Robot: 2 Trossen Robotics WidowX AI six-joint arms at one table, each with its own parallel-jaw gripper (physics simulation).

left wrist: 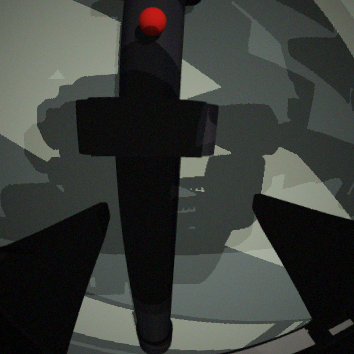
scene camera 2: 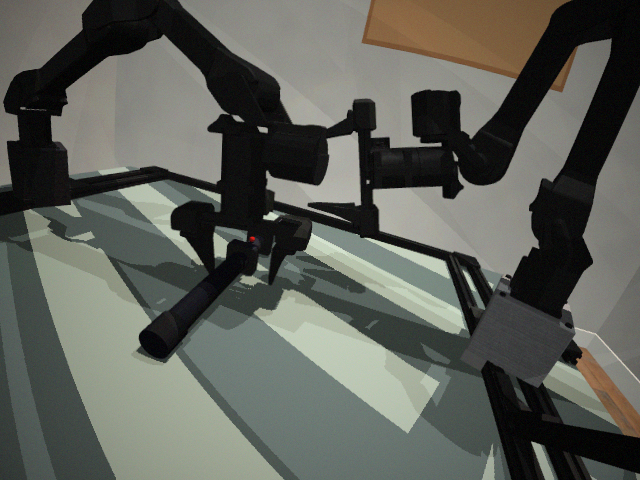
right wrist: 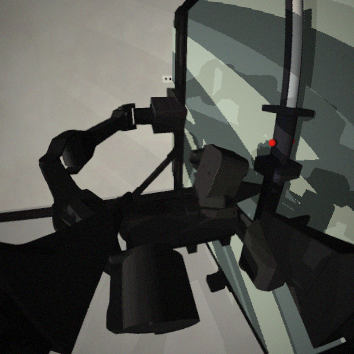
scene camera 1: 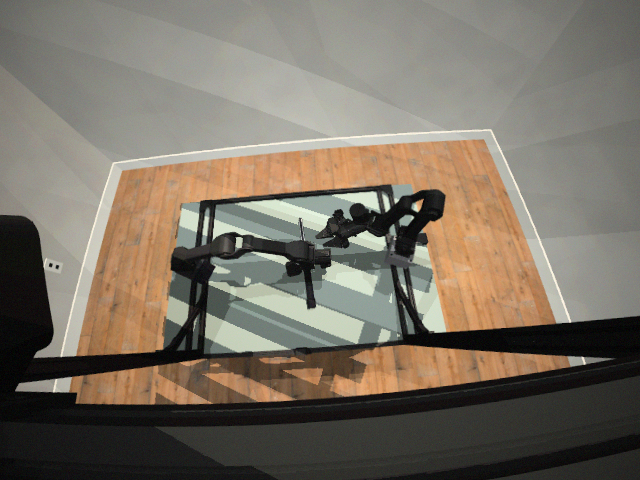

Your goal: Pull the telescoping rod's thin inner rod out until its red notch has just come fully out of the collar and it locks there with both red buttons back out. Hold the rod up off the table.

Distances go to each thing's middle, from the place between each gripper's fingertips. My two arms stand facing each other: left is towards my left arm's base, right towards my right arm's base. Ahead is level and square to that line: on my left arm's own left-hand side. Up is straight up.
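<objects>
My right gripper: 15 cm above the telescoping rod [scene camera 2: 161,336], 7 cm to the right of it, 3 cm past it.
My left gripper, seen: 1 cm below the telescoping rod, 2 cm to the right of it, 4 cm short of it.
</objects>
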